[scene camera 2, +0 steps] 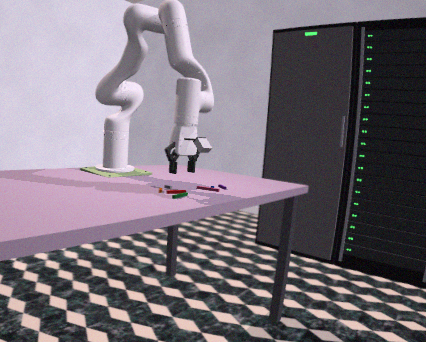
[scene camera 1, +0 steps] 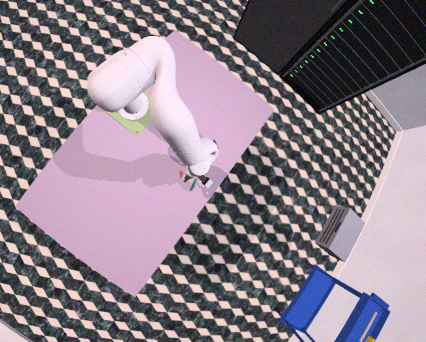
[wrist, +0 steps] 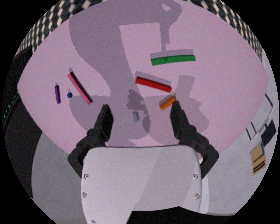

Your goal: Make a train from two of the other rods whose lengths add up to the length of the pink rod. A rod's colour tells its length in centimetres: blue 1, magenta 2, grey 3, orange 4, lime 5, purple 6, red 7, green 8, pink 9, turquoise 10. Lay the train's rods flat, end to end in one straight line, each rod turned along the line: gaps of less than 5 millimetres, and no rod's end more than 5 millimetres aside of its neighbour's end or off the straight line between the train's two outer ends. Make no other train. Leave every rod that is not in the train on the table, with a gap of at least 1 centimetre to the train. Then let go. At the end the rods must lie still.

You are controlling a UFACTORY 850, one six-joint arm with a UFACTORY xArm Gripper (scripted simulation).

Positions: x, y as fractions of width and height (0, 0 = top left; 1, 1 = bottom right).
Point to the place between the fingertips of my gripper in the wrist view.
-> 0.50, 0.49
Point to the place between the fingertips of my gripper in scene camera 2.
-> At 0.43, 0.50
